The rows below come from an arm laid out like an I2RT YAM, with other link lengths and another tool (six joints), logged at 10 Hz.
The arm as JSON. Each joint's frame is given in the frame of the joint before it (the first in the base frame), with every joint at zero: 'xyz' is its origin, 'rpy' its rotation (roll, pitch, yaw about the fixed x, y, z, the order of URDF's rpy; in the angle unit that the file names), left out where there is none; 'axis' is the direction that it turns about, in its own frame. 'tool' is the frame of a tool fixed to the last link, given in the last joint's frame.
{
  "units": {
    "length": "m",
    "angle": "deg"
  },
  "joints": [
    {
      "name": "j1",
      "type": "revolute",
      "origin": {
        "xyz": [
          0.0,
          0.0,
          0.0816
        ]
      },
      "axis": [
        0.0,
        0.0,
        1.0
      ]
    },
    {
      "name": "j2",
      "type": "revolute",
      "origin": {
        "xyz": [
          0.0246,
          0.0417,
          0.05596
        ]
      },
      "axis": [
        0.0,
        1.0,
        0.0
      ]
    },
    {
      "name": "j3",
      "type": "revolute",
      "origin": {
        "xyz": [
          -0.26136,
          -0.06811,
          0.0
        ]
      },
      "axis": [
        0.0,
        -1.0,
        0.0
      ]
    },
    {
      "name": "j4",
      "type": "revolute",
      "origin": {
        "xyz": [
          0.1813,
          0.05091,
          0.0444
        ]
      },
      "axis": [
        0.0,
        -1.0,
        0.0
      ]
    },
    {
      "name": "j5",
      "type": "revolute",
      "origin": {
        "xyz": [
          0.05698,
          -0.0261,
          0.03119
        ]
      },
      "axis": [
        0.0,
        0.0,
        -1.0
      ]
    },
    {
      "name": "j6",
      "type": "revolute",
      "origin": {
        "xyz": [
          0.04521,
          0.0,
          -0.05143
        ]
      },
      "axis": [
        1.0,
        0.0,
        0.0
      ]
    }
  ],
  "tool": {
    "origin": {
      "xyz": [
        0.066,
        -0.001,
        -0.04
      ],
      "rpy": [
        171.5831,
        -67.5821,
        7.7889
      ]
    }
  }
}
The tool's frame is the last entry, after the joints.
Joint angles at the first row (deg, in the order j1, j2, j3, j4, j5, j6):
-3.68 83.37 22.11 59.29 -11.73 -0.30
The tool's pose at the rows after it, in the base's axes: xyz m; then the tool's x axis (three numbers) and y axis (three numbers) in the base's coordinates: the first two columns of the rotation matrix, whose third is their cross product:
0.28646 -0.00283 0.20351 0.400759 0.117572 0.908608 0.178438 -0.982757 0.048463
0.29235 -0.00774 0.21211 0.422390 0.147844 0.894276 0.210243 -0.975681 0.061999
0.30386 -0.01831 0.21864 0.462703 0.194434 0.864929 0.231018 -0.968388 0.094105
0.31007 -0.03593 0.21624 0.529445 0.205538 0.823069 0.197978 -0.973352 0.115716
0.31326 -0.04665 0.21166 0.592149 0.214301 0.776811 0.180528 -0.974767 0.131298
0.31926 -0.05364 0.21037 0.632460 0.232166 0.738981 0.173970 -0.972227 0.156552
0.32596 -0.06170 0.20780 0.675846 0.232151 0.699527 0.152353 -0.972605 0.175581
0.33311 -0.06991 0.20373 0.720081 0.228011 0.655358 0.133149 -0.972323 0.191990
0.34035 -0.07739 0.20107 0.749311 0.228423 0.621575 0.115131 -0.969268 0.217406
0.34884 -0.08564 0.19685 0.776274 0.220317 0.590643 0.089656 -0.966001 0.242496
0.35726 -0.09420 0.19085 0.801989 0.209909 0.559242 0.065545 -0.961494 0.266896
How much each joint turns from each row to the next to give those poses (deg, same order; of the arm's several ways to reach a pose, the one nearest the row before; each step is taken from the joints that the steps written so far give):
-2.67 -1.99 3.34 -5.80 -4.78 0.03
-1.94 -0.48 5.20 -7.67 -3.63 -1.62
-2.23 1.69 7.22 -9.20 -2.89 -3.54
-2.47 2.05 5.05 -7.65 0.44 -3.13
-1.10 1.86 3.93 -6.62 1.12 -2.60
-0.19 2.03 3.98 -5.05 1.42 -2.45
-0.11 2.43 3.87 -4.35 2.38 -1.57
-0.13 2.86 4.02 -4.24 2.36 -1.35
0.00 2.49 3.32 -2.73 2.36 -1.34
0.00 2.87 3.13 -1.79 2.71 -0.89
-0.09 3.06 2.93 -1.38 2.60 -0.81

